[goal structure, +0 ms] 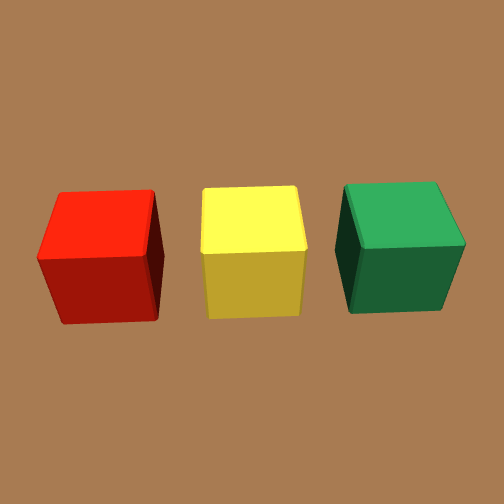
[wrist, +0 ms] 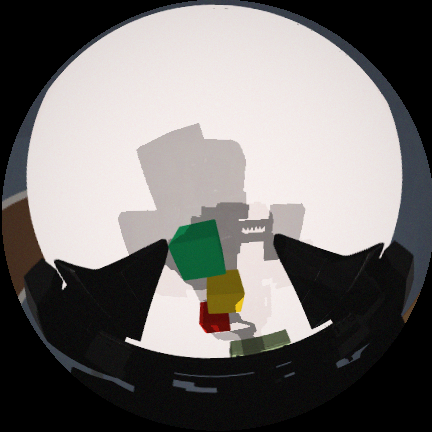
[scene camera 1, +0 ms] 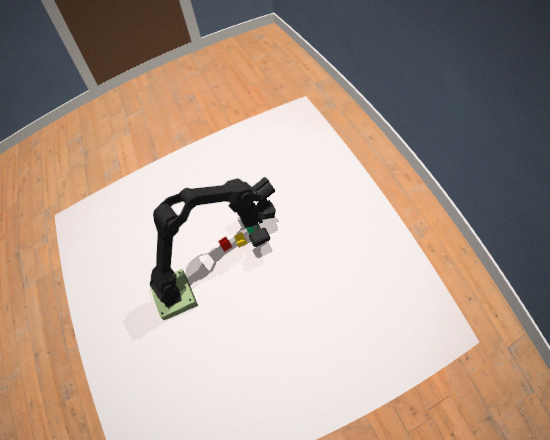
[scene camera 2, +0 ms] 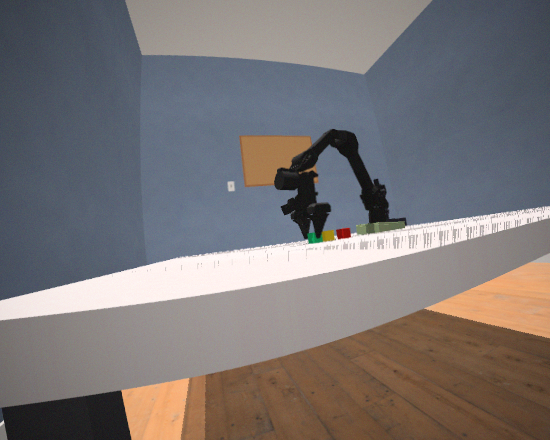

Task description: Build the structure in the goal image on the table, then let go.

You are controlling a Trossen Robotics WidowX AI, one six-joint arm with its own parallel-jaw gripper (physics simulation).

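Places are measured from the arm's base along level axes (x right, y ahead, z up), in millimetres.
Pixels of known places: gripper, between the fingertips: (wrist: 220, 242) (scene camera 1: 255, 233) (scene camera 2: 311, 238); arm's base, origin of its link: (scene camera 1: 171, 296) (scene camera 2: 378, 223).
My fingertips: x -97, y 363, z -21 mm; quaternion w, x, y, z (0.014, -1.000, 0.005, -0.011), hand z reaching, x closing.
Observation:
For each thing: its middle in the pictures, then the offset to it from my fingertips. Level surfaces: height alone.
- green cube, middle of its body: (wrist: 199, 248) (scene camera 2: 315, 237) (scene camera 1: 252, 229) dx -17, dy -3, dz +2 mm
- yellow cube, middle of its body: (wrist: 223, 291) (scene camera 2: 327, 235) (scene camera 1: 240, 240) dx +1, dy -58, dz +2 mm
- red cube, middle of its body: (wrist: 214, 316) (scene camera 2: 343, 233) (scene camera 1: 225, 244) dx -11, dy -113, dz +2 mm
- white table top, height of its surface: dz -14 mm
A green cube (scene camera 1: 250, 230) (scene camera 2: 312, 239) (wrist: 200, 255), a yellow cube (scene camera 1: 240, 240) (scene camera 2: 328, 235) (wrist: 225, 292) and a red cube (scene camera 1: 225, 244) (scene camera 2: 343, 233) (wrist: 215, 318) stand apart on the white table in a rough row, with yellow in the middle and red nearest the arm's base. My gripper (scene camera 1: 257, 225) (scene camera 2: 312, 237) (wrist: 220, 242) is open and low over the green cube, with its fingertips on either side of it. In the wrist view the green cube is closer to the left finger. The gripper partly hides the green cube in both scene views.
The arm's pale green base plate (scene camera 1: 188, 298) (scene camera 2: 382, 227) (wrist: 260, 343) lies beyond the red cube. The white table top (scene camera 1: 325, 325) extends around the cubes and the base. Shadows of the arm and gripper fall over the cubes.

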